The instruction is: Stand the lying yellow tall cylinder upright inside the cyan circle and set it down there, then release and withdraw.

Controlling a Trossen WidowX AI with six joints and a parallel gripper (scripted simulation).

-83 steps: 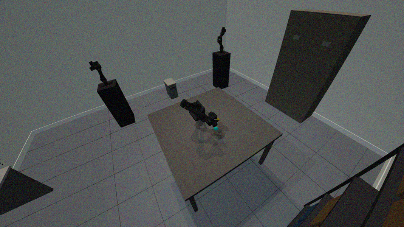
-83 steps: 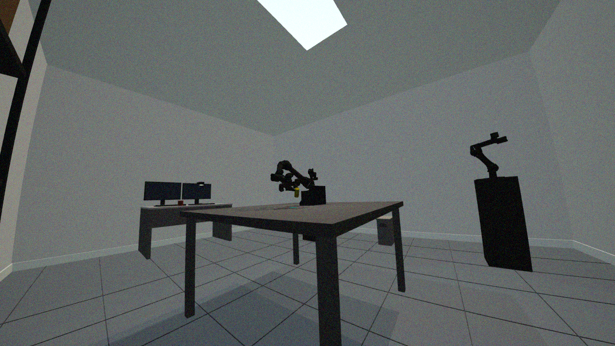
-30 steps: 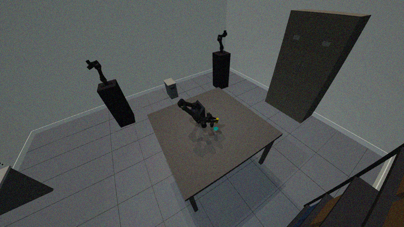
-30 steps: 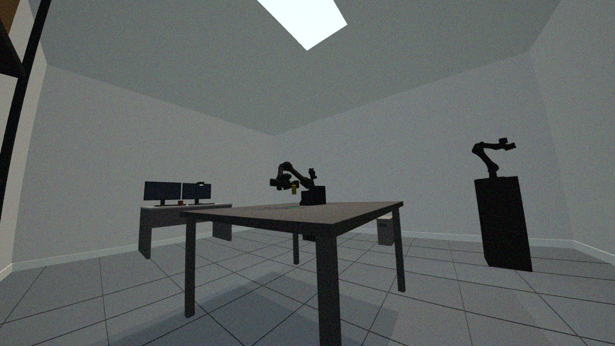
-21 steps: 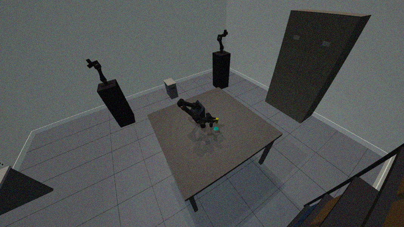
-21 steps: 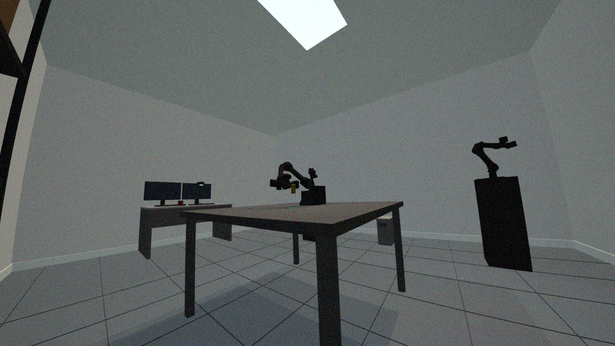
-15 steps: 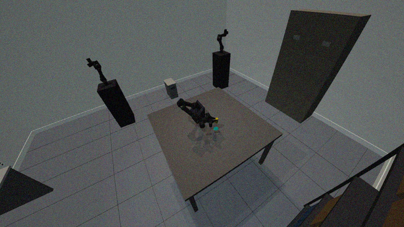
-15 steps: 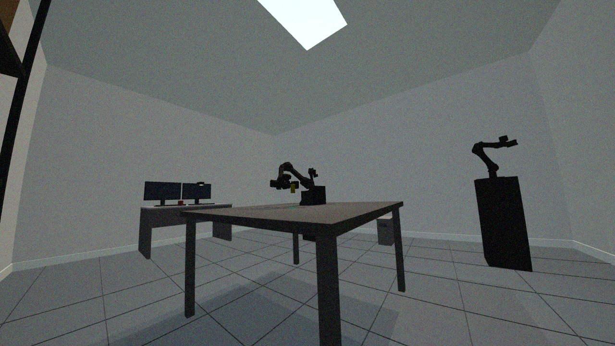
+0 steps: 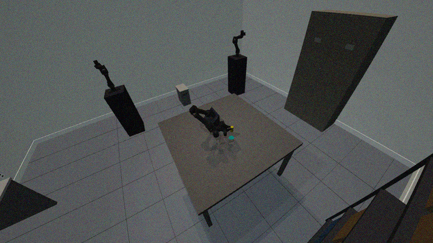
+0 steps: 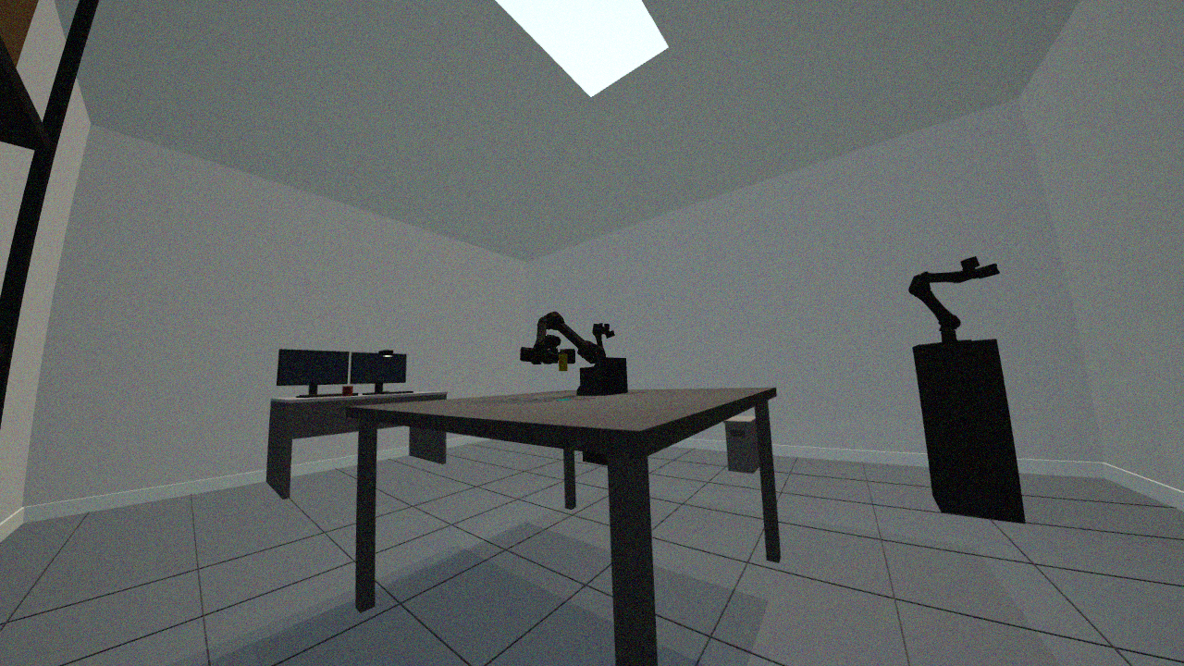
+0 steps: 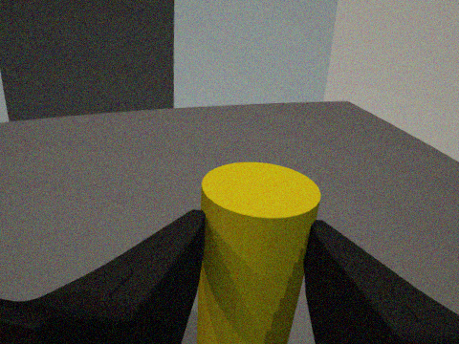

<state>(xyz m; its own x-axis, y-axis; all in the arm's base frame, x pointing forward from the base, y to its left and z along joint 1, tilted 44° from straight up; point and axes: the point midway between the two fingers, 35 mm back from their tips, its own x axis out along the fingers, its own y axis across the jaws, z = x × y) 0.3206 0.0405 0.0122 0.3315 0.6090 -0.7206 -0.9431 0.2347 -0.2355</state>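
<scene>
Right now the cyan circle is 16 cm below my gripper tip. Round my gripper tip: yellow tall cylinder 2 cm below.
</scene>
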